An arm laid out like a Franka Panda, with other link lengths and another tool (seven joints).
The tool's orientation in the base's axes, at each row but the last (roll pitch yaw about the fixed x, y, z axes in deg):
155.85 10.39 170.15
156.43 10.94 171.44
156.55 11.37 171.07
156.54 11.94 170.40
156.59 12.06 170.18
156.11 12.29 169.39
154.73 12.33 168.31
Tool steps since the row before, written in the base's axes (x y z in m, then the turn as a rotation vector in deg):
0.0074 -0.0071 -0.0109 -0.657 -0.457 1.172
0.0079 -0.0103 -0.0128 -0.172 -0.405 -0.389
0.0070 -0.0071 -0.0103 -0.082 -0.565 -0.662
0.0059 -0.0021 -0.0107 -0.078 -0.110 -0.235
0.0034 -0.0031 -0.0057 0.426 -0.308 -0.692
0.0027 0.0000 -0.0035 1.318 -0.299 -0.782
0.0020 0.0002 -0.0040 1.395 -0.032 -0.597
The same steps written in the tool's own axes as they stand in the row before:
-0.0064 -0.0102 0.0088 0.348 0.000 -1.376
-0.0067 -0.0140 0.0095 0.182 -0.535 0.161
-0.0058 -0.0101 0.0084 0.124 -0.783 0.369
-0.0038 -0.0057 0.0103 0.106 -0.198 0.151
-0.0026 -0.0048 0.0049 -0.317 -0.520 0.620
-0.0018 -0.0012 0.0038 -1.153 -0.473 0.941
-0.0010 -0.0013 0.0042 -1.213 -0.147 0.900

